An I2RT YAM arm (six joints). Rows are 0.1 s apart.
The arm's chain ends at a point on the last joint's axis. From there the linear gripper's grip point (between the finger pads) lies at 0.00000 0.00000 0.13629 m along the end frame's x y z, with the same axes.
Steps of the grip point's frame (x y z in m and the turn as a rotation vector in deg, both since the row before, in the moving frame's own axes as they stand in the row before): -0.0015, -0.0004, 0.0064, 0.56, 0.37, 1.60; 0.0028, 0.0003, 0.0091, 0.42, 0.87, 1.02; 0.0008, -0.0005, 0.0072, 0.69, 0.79, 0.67; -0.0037, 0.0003, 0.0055, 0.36, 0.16, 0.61; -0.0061, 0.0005, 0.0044, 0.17, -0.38, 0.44; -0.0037, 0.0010, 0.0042, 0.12, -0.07, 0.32
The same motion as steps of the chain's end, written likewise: -0.0024, 0.0009, 0.0064, 0.56, 0.37, 1.60; 0.0007, 0.0013, 0.0091, 0.42, 0.87, 1.02; -0.0011, 0.0011, 0.0072, 0.69, 0.79, 0.67; -0.0041, 0.0012, 0.0055, 0.36, 0.16, 0.61; -0.0052, 0.0009, 0.0044, 0.17, -0.38, 0.44; -0.0035, 0.0013, 0.0042, 0.12, -0.07, 0.32
